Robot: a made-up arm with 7 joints. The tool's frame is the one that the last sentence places. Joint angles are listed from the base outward.
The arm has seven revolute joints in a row. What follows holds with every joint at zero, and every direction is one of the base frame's.
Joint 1 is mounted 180.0 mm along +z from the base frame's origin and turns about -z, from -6.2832 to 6.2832 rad.
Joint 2 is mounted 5.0 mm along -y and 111.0 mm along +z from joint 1 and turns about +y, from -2.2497 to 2.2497 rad.
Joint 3 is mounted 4.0 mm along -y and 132.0 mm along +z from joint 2 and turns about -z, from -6.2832 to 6.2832 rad.
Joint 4 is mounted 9.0 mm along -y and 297.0 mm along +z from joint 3 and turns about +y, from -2.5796 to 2.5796 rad.
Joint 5 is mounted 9.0 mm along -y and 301.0 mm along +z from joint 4 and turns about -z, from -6.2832 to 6.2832 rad.
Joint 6 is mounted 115.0 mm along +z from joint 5 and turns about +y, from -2.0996 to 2.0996 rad.
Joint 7 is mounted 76.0 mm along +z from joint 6 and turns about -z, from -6.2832 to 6.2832 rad.
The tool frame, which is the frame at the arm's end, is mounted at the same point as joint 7; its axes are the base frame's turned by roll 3.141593, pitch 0.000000 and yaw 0.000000 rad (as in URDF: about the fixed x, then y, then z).
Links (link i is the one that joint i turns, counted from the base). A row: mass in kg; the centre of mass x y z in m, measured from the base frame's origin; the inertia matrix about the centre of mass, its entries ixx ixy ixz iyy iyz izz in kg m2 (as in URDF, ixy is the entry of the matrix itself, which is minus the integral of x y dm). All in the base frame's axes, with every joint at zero. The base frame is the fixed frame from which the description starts. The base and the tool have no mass.
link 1: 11.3; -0.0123 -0.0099 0.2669; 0.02 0 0 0.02 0.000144 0.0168
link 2: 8.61; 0.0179 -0.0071 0.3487; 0.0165 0 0 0.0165 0.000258 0.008
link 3: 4.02; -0.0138 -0.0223 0.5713; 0.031 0 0 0.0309 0.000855 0.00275
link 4: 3.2; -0.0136 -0.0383 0.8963; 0.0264 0 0 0.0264 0.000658 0.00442
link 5: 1.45; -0.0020 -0.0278 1.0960; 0.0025 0 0 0.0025 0 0.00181
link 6: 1.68; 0.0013 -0.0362 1.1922; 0.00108 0 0 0.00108 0 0.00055
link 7: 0.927; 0.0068 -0.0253 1.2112; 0.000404 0 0 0.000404 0 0.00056
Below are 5 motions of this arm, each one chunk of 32 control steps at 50 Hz.
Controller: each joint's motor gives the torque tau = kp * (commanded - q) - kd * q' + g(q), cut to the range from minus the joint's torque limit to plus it. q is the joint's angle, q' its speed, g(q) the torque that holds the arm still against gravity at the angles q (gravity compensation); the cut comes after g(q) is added. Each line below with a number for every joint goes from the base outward.
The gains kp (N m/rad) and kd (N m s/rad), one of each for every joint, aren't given. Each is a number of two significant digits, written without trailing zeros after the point. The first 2 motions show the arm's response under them.
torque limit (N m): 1.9 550 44 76 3.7 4.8 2.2
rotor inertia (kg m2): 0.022 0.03 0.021 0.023 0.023 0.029 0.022
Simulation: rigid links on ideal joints. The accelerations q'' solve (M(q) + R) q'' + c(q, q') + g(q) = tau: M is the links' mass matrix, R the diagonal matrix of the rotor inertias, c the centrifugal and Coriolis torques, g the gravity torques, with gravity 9.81 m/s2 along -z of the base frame. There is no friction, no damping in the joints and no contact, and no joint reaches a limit. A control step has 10 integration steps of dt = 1/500 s. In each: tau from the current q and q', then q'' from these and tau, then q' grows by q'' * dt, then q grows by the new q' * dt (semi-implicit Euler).
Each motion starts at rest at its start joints. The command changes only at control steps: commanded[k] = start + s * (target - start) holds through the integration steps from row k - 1 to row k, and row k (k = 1, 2, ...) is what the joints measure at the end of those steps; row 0 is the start. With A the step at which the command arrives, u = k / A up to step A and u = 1 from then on. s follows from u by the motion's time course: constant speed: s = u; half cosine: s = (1 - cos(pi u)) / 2; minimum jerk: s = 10 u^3 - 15 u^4 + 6 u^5; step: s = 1 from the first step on.
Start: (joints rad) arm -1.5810 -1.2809 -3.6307 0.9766 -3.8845 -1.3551 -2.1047
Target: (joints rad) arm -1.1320 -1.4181 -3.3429 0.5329 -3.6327 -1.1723 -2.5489
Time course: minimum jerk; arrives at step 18
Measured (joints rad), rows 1 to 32:
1: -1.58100 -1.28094 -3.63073 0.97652 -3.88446 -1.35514 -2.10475
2: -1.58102 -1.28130 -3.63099 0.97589 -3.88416 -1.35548 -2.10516
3: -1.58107 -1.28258 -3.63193 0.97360 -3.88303 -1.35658 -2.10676
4: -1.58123 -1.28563 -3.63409 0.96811 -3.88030 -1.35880 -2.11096
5: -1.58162 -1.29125 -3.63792 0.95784 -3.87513 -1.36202 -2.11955
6: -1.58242 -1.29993 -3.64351 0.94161 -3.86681 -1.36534 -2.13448
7: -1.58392 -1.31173 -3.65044 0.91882 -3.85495 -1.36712 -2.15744
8: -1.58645 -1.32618 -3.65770 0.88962 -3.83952 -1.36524 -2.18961
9: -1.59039 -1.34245 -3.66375 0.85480 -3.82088 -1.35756 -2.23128
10: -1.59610 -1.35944 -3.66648 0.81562 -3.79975 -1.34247 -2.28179
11: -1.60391 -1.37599 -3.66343 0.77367 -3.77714 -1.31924 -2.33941
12: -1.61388 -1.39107 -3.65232 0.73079 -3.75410 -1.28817 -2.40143
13: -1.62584 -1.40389 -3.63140 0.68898 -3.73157 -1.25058 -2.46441
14: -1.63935 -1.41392 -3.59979 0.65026 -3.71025 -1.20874 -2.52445
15: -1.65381 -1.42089 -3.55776 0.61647 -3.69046 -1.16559 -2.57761
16: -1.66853 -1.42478 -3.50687 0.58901 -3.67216 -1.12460 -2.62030
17: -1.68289 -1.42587 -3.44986 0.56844 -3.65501 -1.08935 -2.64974
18: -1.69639 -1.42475 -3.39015 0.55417 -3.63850 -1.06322 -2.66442
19: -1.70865 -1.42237 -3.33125 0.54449 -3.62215 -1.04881 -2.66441
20: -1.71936 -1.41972 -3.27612 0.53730 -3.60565 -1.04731 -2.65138
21: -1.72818 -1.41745 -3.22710 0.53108 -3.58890 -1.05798 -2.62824
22: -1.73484 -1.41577 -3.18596 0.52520 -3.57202 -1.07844 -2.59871
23: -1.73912 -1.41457 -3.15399 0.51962 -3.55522 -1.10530 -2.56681
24: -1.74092 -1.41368 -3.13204 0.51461 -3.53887 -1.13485 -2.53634
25: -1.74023 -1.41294 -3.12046 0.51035 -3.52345 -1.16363 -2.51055
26: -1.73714 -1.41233 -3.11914 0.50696 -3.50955 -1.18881 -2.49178
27: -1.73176 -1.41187 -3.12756 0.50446 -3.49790 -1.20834 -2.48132
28: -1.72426 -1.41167 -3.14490 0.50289 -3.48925 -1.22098 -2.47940
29: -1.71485 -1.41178 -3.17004 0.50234 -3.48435 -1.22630 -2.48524
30: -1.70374 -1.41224 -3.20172 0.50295 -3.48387 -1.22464 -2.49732
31: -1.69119 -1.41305 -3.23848 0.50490 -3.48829 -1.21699 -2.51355
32: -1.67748 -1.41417 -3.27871 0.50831 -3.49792 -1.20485 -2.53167
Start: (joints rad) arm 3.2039 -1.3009 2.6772 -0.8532 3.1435 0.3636 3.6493
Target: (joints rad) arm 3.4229 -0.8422 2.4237 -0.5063 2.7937 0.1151 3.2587
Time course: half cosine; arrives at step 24
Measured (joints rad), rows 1 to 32:
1: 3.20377 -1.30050 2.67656 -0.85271 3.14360 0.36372 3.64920
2: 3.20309 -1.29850 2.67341 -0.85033 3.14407 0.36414 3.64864
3: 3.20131 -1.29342 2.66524 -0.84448 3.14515 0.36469 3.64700
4: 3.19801 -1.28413 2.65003 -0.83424 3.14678 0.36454 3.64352
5: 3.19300 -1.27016 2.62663 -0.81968 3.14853 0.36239 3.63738
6: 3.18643 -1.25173 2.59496 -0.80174 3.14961 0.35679 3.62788
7: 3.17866 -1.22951 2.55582 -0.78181 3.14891 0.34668 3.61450
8: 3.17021 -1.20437 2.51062 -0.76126 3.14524 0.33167 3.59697
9: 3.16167 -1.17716 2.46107 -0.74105 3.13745 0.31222 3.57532
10: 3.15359 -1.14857 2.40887 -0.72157 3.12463 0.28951 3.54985
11: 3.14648 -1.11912 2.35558 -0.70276 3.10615 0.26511 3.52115
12: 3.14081 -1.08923 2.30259 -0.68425 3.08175 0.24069 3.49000
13: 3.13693 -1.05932 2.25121 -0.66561 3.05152 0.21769 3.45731
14: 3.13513 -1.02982 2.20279 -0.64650 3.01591 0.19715 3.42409
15: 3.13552 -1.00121 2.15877 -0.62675 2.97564 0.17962 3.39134
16: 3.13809 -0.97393 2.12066 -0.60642 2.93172 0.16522 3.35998
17: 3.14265 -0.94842 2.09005 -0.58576 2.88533 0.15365 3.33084
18: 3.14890 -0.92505 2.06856 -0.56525 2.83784 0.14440 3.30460
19: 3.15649 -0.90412 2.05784 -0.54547 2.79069 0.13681 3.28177
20: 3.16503 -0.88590 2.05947 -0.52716 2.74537 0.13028 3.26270
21: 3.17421 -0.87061 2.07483 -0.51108 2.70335 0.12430 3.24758
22: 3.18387 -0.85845 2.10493 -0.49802 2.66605 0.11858 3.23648
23: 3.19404 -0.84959 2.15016 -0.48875 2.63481 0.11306 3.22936
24: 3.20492 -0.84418 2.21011 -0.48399 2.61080 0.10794 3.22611
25: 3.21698 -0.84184 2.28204 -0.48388 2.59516 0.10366 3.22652
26: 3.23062 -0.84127 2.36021 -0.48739 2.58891 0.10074 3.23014
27: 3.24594 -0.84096 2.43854 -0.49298 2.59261 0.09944 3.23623
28: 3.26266 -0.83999 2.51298 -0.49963 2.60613 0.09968 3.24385
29: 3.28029 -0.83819 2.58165 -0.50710 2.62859 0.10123 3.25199
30: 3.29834 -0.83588 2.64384 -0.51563 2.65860 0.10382 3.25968
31: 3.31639 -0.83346 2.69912 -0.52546 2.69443 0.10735 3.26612
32: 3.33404 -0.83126 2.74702 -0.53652 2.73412 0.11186 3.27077
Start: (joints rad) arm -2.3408 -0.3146 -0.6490 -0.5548 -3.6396 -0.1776 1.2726
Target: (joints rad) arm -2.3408 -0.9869 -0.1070 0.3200 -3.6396 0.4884 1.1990
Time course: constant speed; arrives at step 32
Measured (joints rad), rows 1 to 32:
1: -2.34252 -0.31981 -0.65702 -0.54644 -3.63884 -0.17601 1.27273
2: -2.34760 -0.33408 -0.67907 -0.52390 -3.63651 -0.17111 1.27289
3: -2.35647 -0.35546 -0.71194 -0.49063 -3.63252 -0.16201 1.27271
4: -2.36872 -0.37973 -0.74765 -0.45331 -3.62751 -0.14827 1.27173
5: -2.38338 -0.40337 -0.77788 -0.41716 -3.62251 -0.12989 1.26967
6: -2.39958 -0.42491 -0.79731 -0.38411 -3.61847 -0.10724 1.26647
7: -2.41701 -0.44467 -0.80436 -0.35348 -3.61593 -0.08101 1.26234
8: -2.43563 -0.46369 -0.79987 -0.32373 -3.61509 -0.05220 1.25758
9: -2.45523 -0.48291 -0.78532 -0.29376 -3.61599 -0.02215 1.25257
10: -2.47529 -0.50281 -0.76176 -0.26339 -3.61868 0.00768 1.24765
11: -2.49503 -0.52350 -0.72974 -0.23314 -3.62315 0.03590 1.24309
12: -2.51363 -0.54487 -0.68964 -0.20384 -3.62931 0.06147 1.23911
13: -2.53042 -0.56680 -0.64221 -0.17625 -3.63688 0.08385 1.23586
14: -2.54494 -0.58919 -0.58879 -0.15083 -3.64536 0.10312 1.23338
15: -2.55698 -0.61196 -0.53137 -0.12775 -3.65408 0.11985 1.23168
16: -2.56647 -0.63504 -0.47237 -0.10696 -3.66228 0.13504 1.23066
17: -2.57353 -0.65832 -0.41444 -0.08823 -3.66923 0.14986 1.23015
18: -2.57835 -0.68171 -0.36007 -0.07123 -3.67430 0.16555 1.22997
19: -2.58120 -0.70509 -0.31135 -0.05555 -3.67707 0.18320 1.22988
20: -2.58238 -0.72836 -0.26978 -0.04072 -3.67730 0.20361 1.22964
21: -2.58218 -0.75147 -0.23609 -0.02628 -3.67501 0.22721 1.22906
22: -2.58091 -0.77437 -0.21022 -0.01174 -3.67041 0.25400 1.22796
23: -2.57884 -0.79703 -0.19139 0.00331 -3.66390 0.28355 1.22625
24: -2.57622 -0.81943 -0.17827 0.01926 -3.65596 0.31512 1.22388
25: -2.57323 -0.84156 -0.16918 0.03643 -3.64717 0.34771 1.22090
26: -2.57001 -0.86341 -0.16237 0.05508 -3.63810 0.38023 1.21740
27: -2.56661 -0.88500 -0.15616 0.07541 -3.62927 0.41162 1.21352
28: -2.56303 -0.90632 -0.14919 0.09755 -3.62114 0.44097 1.20947
29: -2.55922 -0.92739 -0.14049 0.12157 -3.61406 0.46758 1.20543
30: -2.55507 -0.94822 -0.12951 0.14746 -3.60827 0.49106 1.20159
31: -2.55044 -0.96883 -0.11614 0.17516 -3.60390 0.51130 1.19811
32: -2.54523 -0.98922 -0.10058 0.20455 -3.60100 0.52852 1.19509

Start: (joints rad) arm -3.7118 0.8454 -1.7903 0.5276 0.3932 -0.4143 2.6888
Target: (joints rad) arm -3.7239 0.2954 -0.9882 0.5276 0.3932 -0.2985 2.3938
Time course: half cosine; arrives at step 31
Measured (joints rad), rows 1 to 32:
1: -3.71184 0.84515 -1.78941 0.52748 0.39307 -0.41430 2.68873
2: -3.71203 0.84389 -1.78493 0.52694 0.39239 -0.41431 2.68837
3: -3.71244 0.84059 -1.77322 0.52572 0.39063 -0.41430 2.68737
4: -3.71306 0.83438 -1.75131 0.52388 0.38732 -0.41418 2.68531
5: -3.71378 0.82485 -1.71777 0.52191 0.38224 -0.41371 2.68185
6: -3.71445 0.81199 -1.67289 0.52059 0.37547 -0.41251 2.67669
7: -3.71495 0.79611 -1.61842 0.52069 0.36738 -0.41006 2.66967
8: -3.71523 0.77766 -1.55693 0.52276 0.35851 -0.40586 2.66070
9: -3.71537 0.75712 -1.49124 0.52693 0.34948 -0.39946 2.64984
10: -3.71547 0.73490 -1.42391 0.53300 0.34089 -0.39063 2.63722
11: -3.71572 0.71133 -1.35696 0.54051 0.33323 -0.37936 2.62302
12: -3.71627 0.68666 -1.29179 0.54892 0.32684 -0.36592 2.60752
13: -3.71721 0.66108 -1.22934 0.55772 0.32195 -0.35078 2.59101
14: -3.71856 0.63473 -1.17023 0.56645 0.31866 -0.33462 2.57381
15: -3.72029 0.60776 -1.11496 0.57474 0.31702 -0.31819 2.55624
16: -3.72226 0.58033 -1.06406 0.58225 0.31702 -0.30226 2.53862
17: -3.72428 0.55265 -1.01814 0.58860 0.31862 -0.28755 2.52125
18: -3.72609 0.52496 -0.97788 0.59345 0.32174 -0.27470 2.50438
19: -3.72736 0.49754 -0.94396 0.59643 0.32629 -0.26422 2.48825
20: -3.72776 0.47065 -0.91707 0.59721 0.33211 -0.25649 2.47301
21: -3.72694 0.44456 -0.89777 0.59552 0.33906 -0.25174 2.45881
22: -3.72459 0.41951 -0.88651 0.59117 0.34697 -0.25007 2.44573
23: -3.72048 0.39575 -0.88358 0.58405 0.35567 -0.25148 2.43385
24: -3.71450 0.37348 -0.88912 0.57419 0.36500 -0.25584 2.42322
25: -3.70664 0.35291 -0.90312 0.56170 0.37484 -0.26295 2.41387
26: -3.69708 0.33423 -0.92542 0.54681 0.38510 -0.27257 2.40584
27: -3.68612 0.31762 -0.95582 0.52986 0.39576 -0.28439 2.39918
28: -3.67418 0.30328 -0.99404 0.51132 0.40683 -0.29810 2.39392
29: -3.66176 0.29135 -1.03978 0.49176 0.41841 -0.31337 2.39013
30: -3.64942 0.28202 -1.09274 0.47186 0.43066 -0.32985 2.38785
31: -3.63768 0.27543 -1.15261 0.45243 0.44380 -0.34718 2.38713
32: -3.62689 0.27155 -1.21831 0.43456 0.45791 -0.36495 2.38793

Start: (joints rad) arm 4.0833 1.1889 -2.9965 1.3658 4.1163 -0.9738 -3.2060
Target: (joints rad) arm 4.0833 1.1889 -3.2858 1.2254 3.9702 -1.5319 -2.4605
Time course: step
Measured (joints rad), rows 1 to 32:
1: 4.08168 1.18673 -2.99929 1.35882 4.10953 -1.01334 -3.18450
2: 4.07715 1.18235 -3.00684 1.34256 4.09310 -1.11089 -3.12390
3: 4.06988 1.17813 -3.01839 1.32205 4.07093 -1.24369 -3.02427
4: 4.06023 1.17595 -3.03324 1.30167 4.04628 -1.38916 -2.88585
5: 4.04873 1.17674 -3.05091 1.28412 4.02129 -1.52841 -2.71742
6: 4.03601 1.18035 -3.07100 1.27004 3.99709 -1.64773 -2.54037
7: 4.02272 1.18570 -3.09305 1.25840 3.97420 -1.73850 -2.37548
8: 4.00941 1.19138 -3.11653 1.24755 3.95308 -1.79690 -2.23976
9: 3.99645 1.19611 -3.14093 1.23614 3.93442 -1.82351 -2.14299
10: 3.98407 1.19920 -3.16584 1.22379 3.91914 -1.81948 -2.08643
11: 3.97237 1.20046 -3.19093 1.21090 3.90828 -1.78816 -2.07006
12: 3.96134 1.20009 -3.21593 1.19843 3.90276 -1.73561 -2.09380
13: 3.95094 1.19855 -3.24057 1.18753 3.90316 -1.66892 -2.15486
14: 3.94114 1.19636 -3.26463 1.17918 3.90958 -1.59567 -2.24271
15: 3.93197 1.19398 -3.28789 1.17397 3.92153 -1.52328 -2.34432
16: 3.92348 1.19177 -3.31016 1.17204 3.93796 -1.45847 -2.44672
17: 3.91579 1.18993 -3.33128 1.17314 3.95743 -1.40672 -2.53840
18: 3.90903 1.18856 -3.35112 1.17675 3.97823 -1.37178 -2.61045
19: 3.90338 1.18768 -3.36951 1.18226 3.99857 -1.35545 -2.65719
20: 3.89899 1.18722 -3.38622 1.18906 4.01682 -1.35749 -2.67642
21: 3.89605 1.18712 -3.40097 1.19659 4.03156 -1.37584 -2.66927
22: 3.89469 1.18730 -3.41345 1.20435 4.04172 -1.40698 -2.63965
23: 3.89503 1.18766 -3.42336 1.21193 4.04659 -1.44652 -2.59352
24: 3.89715 1.18814 -3.43050 1.21898 4.04583 -1.48970 -2.53798
25: 3.90106 1.18868 -3.43475 1.22522 4.03949 -1.53196 -2.48035
26: 3.90672 1.18921 -3.43614 1.23040 4.02793 -1.56931 -2.42734
27: 3.91408 1.18967 -3.43480 1.23439 4.01179 -1.59871 -2.38433
28: 3.92302 1.19001 -3.43093 1.23713 3.99198 -1.61821 -2.35497
29: 3.93342 1.19019 -3.42479 1.23864 3.96958 -1.62703 -2.34094
30: 3.94514 1.19020 -3.41665 1.23907 3.94577 -1.62553 -2.34201
31: 3.95804 1.19003 -3.40679 1.23861 3.92182 -1.61501 -2.35626
32: 3.97197 1.18971 -3.39550 1.23753 3.89893 -1.59750 -2.38056

